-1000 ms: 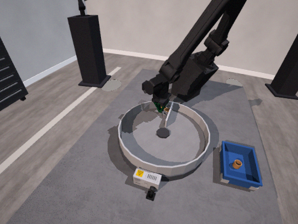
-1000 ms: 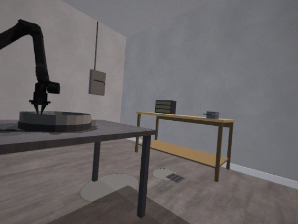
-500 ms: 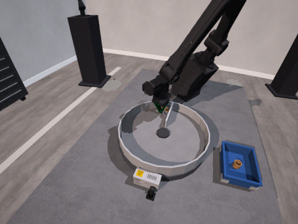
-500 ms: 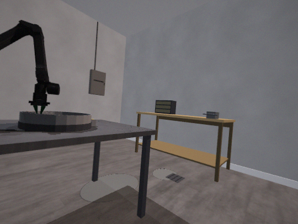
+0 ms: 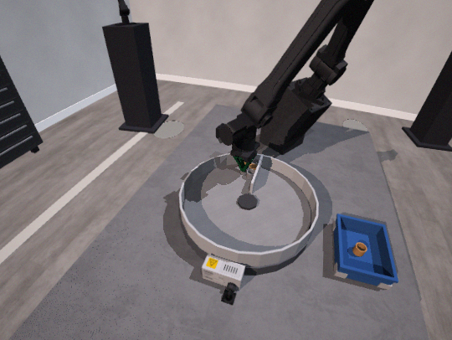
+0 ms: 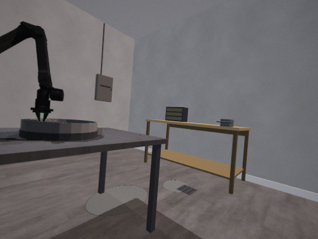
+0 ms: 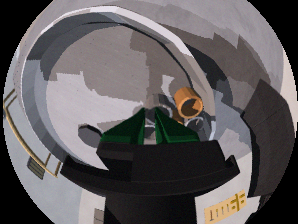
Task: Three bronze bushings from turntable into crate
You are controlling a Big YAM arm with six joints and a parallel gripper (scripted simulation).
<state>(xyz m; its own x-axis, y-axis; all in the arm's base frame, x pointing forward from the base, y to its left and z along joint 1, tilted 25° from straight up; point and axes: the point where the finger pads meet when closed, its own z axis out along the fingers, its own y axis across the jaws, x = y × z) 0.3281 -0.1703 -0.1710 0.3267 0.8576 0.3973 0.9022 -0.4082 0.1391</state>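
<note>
My hand is 140 mm short of the round turntable, 30 mm to the right of it and 30 mm above it. The rest, counted from my hand: blue crate 230 mm ahead, 380 mm to the left, 60 mm below.
</note>
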